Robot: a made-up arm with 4 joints.
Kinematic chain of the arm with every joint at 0, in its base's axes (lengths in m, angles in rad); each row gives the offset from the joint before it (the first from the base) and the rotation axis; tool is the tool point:
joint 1: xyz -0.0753 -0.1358 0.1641 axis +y
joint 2: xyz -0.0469 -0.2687 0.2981 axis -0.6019 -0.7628 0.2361
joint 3: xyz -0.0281 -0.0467 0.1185 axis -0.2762 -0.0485 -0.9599
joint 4: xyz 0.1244 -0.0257 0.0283 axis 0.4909 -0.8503 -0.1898
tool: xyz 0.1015 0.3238 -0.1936
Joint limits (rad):
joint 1: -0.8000..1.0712
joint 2: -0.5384..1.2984
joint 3: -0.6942..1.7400
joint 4: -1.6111..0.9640
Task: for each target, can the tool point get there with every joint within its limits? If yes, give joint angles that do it. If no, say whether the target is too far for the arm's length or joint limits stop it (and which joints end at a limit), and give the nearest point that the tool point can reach.
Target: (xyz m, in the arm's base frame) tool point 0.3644 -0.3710 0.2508
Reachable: yes | joints 0.7608 0.7470 0.7803 -0.1512
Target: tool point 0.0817 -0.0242 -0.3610
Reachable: no: joint limits stop it (at a limit: joint 1, joint 2) | nearest point 0.2190 -0.2800 0.0213 | short by 0.480 m
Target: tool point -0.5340 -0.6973 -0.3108
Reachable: no: joint limits stop it (at a limit: joint 1, joint 4) | nearest point -0.4119 -0.5267 0.1284 | short by 0.487 m
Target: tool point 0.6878 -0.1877 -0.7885
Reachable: no: too far | nearest point 0.4273 -0.3891 -0.0246 | short by 0.832 m
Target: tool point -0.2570 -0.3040 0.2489
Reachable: yes | joints -0.4228 -0.0141 0.1182 -1.0681
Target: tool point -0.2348 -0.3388 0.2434
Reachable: yes | joints -0.4764 0.0724 0.6051 -1.2305
